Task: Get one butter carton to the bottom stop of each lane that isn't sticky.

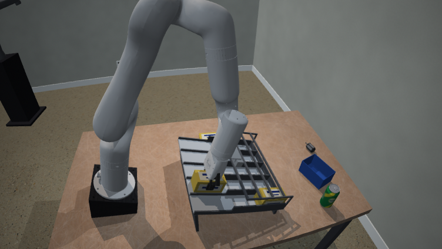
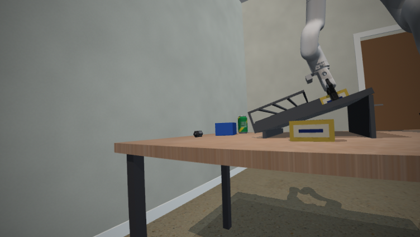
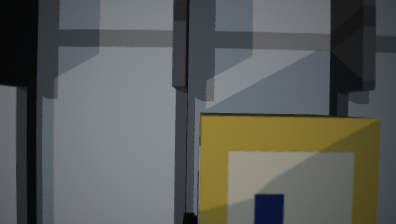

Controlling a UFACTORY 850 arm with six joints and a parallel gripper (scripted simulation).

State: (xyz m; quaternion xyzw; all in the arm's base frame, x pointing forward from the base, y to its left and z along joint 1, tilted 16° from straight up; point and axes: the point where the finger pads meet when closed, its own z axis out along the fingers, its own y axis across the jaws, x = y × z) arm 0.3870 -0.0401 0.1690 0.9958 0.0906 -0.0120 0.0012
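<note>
The dark divider is 5 cm to the right of my hand and 4 cm below it. Also, from my hand: small black object: 61 cm ahead, 34 cm to the left, 15 cm below.
</note>
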